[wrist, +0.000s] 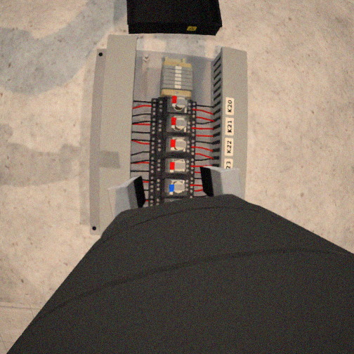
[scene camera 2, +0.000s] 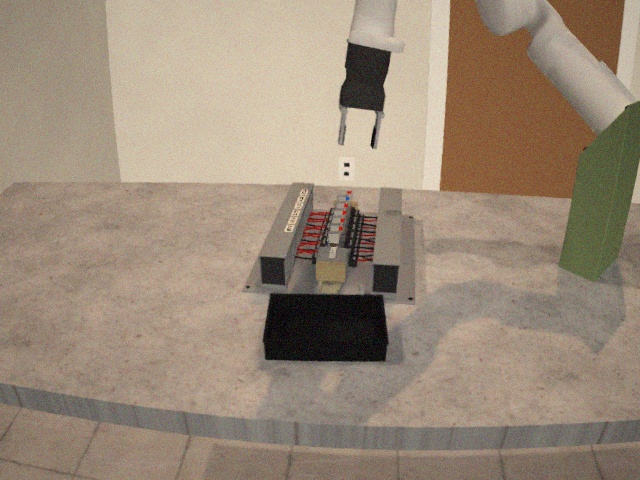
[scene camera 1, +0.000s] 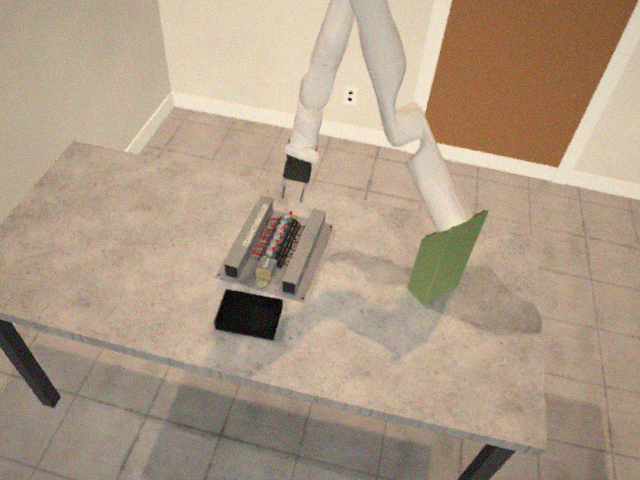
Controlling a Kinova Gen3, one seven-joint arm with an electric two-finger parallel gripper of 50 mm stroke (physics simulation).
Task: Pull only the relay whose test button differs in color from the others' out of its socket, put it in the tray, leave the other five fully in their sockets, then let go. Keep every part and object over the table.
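Places are measured from the arm's base along level axes (x ahead, y left, z up), in metres.
Where they show: gripper, fingertip midpoint: (scene camera 2: 357, 145) (scene camera 1: 291, 198); arm's base at its link origin: (scene camera 2: 617, 121) (scene camera 1: 454, 225).
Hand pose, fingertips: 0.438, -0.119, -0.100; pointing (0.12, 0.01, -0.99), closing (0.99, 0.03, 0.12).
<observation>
Each offset is from my fingertips to the centre of the thing, as dx, dy, dz. "spot": to the spot under its first point.
The relay with the blue test button {+0.021, -0.020, -0.130} (scene camera 1: 287, 219) (scene camera 2: 347, 198) (wrist: 178, 187) sits in its socket, second from the far end of the row. Four relays with red buttons, such as the one nearest the tray (wrist: 179, 104), stand in line on the tray side. The sixth relay, at the far end, is mostly hidden in the wrist view; its red button {+0.008, -0.049, -0.109} (scene camera 1: 290, 212) (scene camera 2: 349, 192) shows in the scene views. The black tray {spot: +0.060, +0.360, -0.160} (scene camera 1: 245, 331) (scene camera 2: 325, 351) (wrist: 172, 26) is empty. My gripper (scene camera 1: 292, 199) (scene camera 2: 357, 145) (wrist: 172, 183) is open and empty, high above the panel, its fingers either side of the blue-button relay in the wrist view.
Two grey wire ducts {-0.054, +0.063, -0.145} (scene camera 1: 306, 250) (scene camera 2: 388, 227) (wrist: 117, 125) flank the row, one labelled K20, K21, K22. Red and black wires run to the sockets. A beige terminal block {+0.046, +0.144, -0.149} (scene camera 2: 330, 269) (wrist: 177, 77) stands at the tray end. A green block (scene camera 1: 444, 263) (scene camera 2: 599, 201) stands at the right.
</observation>
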